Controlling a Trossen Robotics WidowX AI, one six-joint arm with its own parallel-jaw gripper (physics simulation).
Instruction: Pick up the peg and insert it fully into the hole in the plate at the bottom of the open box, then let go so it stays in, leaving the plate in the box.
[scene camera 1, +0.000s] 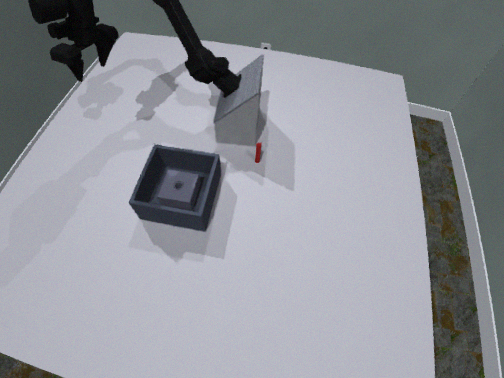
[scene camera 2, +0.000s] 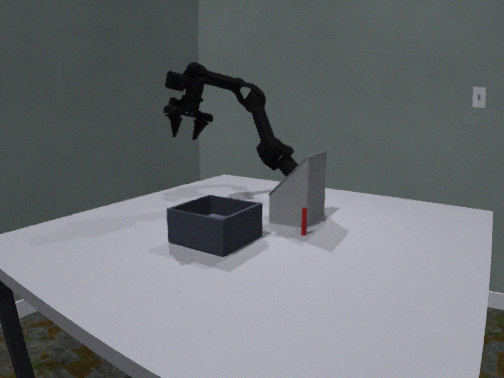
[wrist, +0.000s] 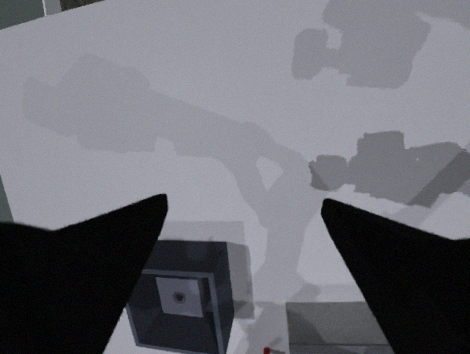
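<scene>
A thin red peg stands upright on the table beside the grey wedge-shaped arm base; its tip shows at the bottom edge of the wrist view. The open dark blue-grey box stands apart from the peg. Inside it lies a light square plate with a small round hole near its middle. My gripper is open and empty, high above the table, with its fingers pointing down, away from both peg and box.
The grey wedge-shaped base carries the arm and stands close to the peg. The white table bears shadows of the arm. The box walls rise around the plate.
</scene>
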